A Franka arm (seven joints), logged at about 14 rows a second.
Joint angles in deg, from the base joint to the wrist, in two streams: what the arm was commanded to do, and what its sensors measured. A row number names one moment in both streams.
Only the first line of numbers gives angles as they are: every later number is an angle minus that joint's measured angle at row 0.
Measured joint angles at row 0:
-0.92, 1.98, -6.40, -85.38, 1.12, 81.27, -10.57
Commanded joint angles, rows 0 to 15:
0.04, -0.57, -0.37, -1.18, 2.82, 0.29, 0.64
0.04, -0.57, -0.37, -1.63, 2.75, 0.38, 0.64
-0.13, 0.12, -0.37, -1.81, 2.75, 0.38, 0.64
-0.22, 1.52, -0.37, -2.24, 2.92, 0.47, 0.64
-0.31, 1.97, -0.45, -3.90, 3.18, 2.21, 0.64
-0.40, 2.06, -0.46, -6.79, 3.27, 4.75, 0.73
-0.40, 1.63, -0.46, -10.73, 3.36, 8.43, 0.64
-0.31, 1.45, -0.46, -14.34, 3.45, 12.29, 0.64
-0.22, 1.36, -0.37, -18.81, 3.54, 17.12, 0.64
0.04, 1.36, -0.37, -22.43, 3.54, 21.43, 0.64
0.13, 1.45, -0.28, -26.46, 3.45, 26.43, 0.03
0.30, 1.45, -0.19, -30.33, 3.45, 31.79, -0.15
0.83, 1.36, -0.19, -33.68, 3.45, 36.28, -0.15
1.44, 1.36, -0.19, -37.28, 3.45, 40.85, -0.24
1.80, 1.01, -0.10, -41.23, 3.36, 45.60, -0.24
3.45, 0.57, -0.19, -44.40, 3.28, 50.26, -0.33
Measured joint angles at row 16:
1.33, 3.59, 0.05, -37.12, 2.76, 43.12, 0.03
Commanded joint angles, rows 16 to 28:
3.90, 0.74, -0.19, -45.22, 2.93, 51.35, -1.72
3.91, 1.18, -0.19, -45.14, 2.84, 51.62, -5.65
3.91, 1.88, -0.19, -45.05, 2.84, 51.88, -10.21
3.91, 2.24, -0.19, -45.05, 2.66, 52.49, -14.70
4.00, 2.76, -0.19, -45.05, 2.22, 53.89, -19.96
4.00, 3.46, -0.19, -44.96, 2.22, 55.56, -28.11
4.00, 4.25, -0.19, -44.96, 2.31, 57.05, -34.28
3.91, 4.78, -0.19, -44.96, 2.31, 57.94, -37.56
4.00, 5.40, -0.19, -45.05, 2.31, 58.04, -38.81
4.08, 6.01, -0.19, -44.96, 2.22, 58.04, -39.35
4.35, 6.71, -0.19, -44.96, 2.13, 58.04, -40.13
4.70, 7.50, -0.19, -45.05, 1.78, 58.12, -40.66
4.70, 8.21, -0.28, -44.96, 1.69, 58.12, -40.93
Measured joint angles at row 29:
4.16, 6.91, 0.00, -44.73, 2.20, 56.75, -39.22
